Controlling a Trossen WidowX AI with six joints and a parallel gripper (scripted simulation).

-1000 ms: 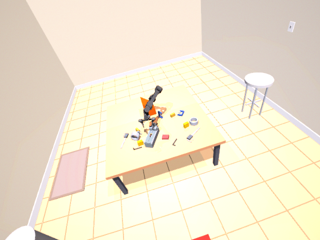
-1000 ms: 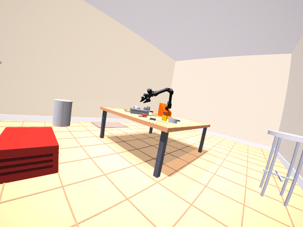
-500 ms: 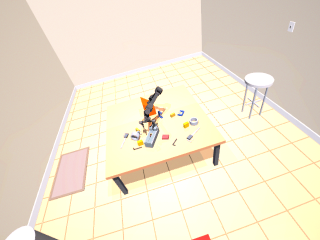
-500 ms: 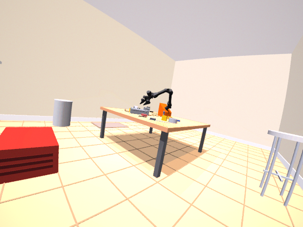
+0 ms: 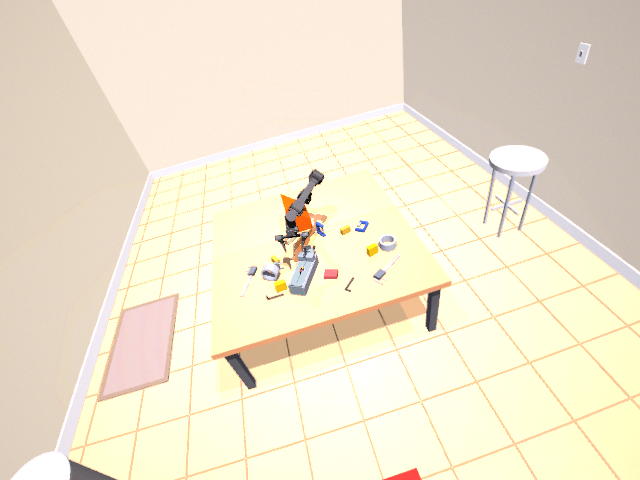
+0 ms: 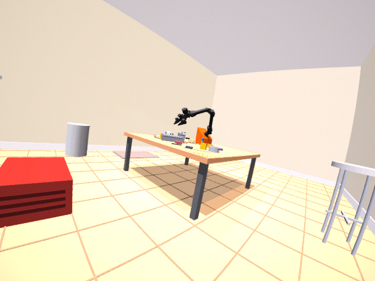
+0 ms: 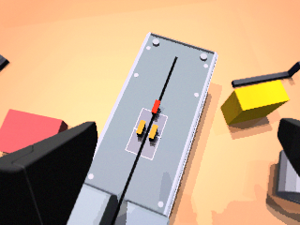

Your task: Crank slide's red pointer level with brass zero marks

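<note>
Right now the dark crank handle is 12 cm behind my gripper tip, 11 cm to the left of it and 13 cm below it. Round my gripper tip: red pointer 6 cm ahead, 11 cm below; red block 7 cm ahead, 16 cm to the left, 18 cm below.
</note>
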